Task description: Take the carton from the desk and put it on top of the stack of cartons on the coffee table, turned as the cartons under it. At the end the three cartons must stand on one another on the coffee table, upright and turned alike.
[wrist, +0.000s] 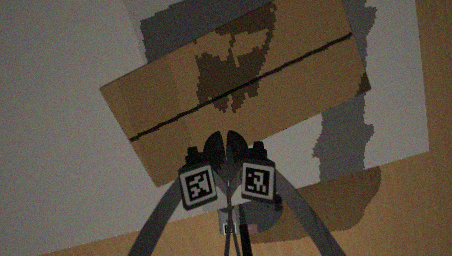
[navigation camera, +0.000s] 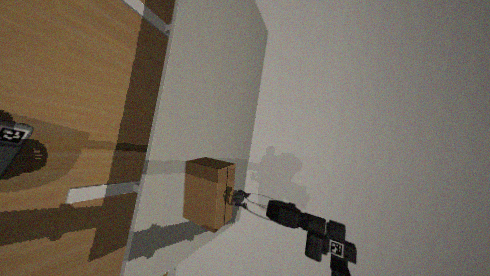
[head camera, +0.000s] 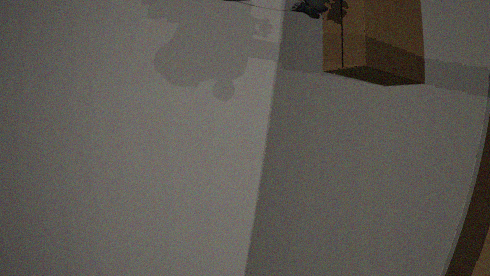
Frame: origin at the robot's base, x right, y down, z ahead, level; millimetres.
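Seen in the pictures: gripper, fingertip midpoint: [wrist: 225, 149] [navigation camera: 234, 196] [head camera: 326, 5].
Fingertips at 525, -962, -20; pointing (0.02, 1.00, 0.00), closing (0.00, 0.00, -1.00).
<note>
A point is followed by its place in that frame, as x, y, z.
The brown carton [head camera: 395, 35] {494, -817, -10} [navigation camera: 202, 192] {506, -828, -42} [wrist: 300, 70] {580, -901, -100} stands on the white desk [head camera: 360, 165] {582, -721, 292} [navigation camera: 205, 95] {455, -721, 372} [wrist: 395, 100] {512, -721, -337}, its face with a dark seam on top. My gripper [navigation camera: 240, 197] {525, -962, -20} [wrist: 225, 149] {525, -962, -20} is shut, with its fingertips close together and nothing between them. It hangs over the carton's seamed top, near one long edge in the wrist view, and casts a shadow on it. The gap between fingertips and carton is hard to judge. In the head view part of the gripper shows at the upper edge. The coffee table and its stack of cartons do not show.
The wall [head camera: 125, 175] {1032, -1168, 568} [navigation camera: 380, 100] {1011, -1479, 661} rises behind the desk. The desk's front edge borders the wooden floor [navigation camera: 90, 60] {232, -1, 475} [wrist: 165, 237] {-267, -1, 363}. Part of my base [navigation camera: 15, 145] {152, -160, -35} [wrist: 265, 215] {-75, -161, -174} shows beside the desk. My arm reaches over the desk from the lower right of the navigation view.
</note>
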